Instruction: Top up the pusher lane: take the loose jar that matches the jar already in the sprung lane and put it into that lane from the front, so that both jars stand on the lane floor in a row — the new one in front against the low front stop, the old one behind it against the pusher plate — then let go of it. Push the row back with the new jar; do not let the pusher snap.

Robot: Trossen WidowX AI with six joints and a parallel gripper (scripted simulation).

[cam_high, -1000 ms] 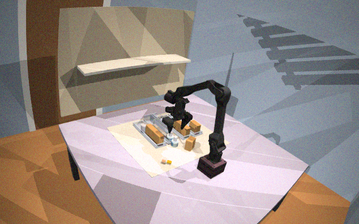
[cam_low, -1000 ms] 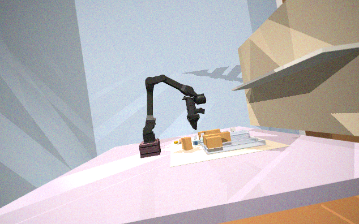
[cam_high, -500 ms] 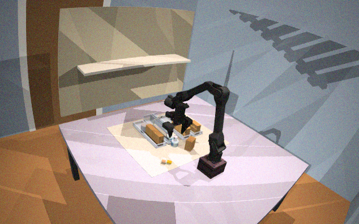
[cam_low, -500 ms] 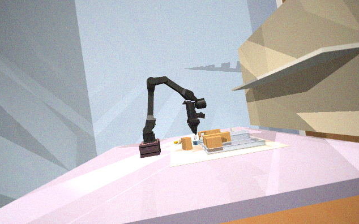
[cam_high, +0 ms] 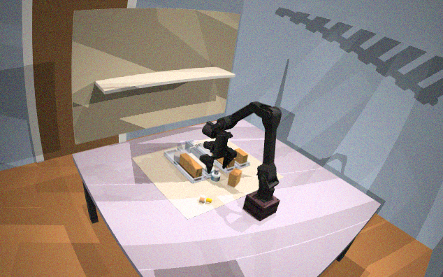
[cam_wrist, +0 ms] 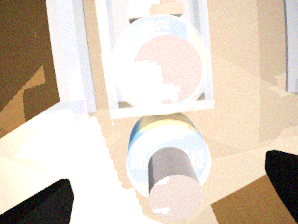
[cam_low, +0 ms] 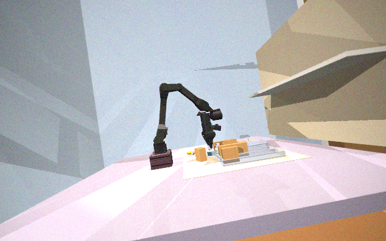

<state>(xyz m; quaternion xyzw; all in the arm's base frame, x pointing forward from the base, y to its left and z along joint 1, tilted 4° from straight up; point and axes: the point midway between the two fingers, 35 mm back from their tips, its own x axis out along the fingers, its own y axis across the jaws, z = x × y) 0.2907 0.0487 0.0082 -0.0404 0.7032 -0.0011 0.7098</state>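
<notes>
My gripper tip is 60 mm past the box, 70 mm to the left of it and 20 mm above it.
</notes>
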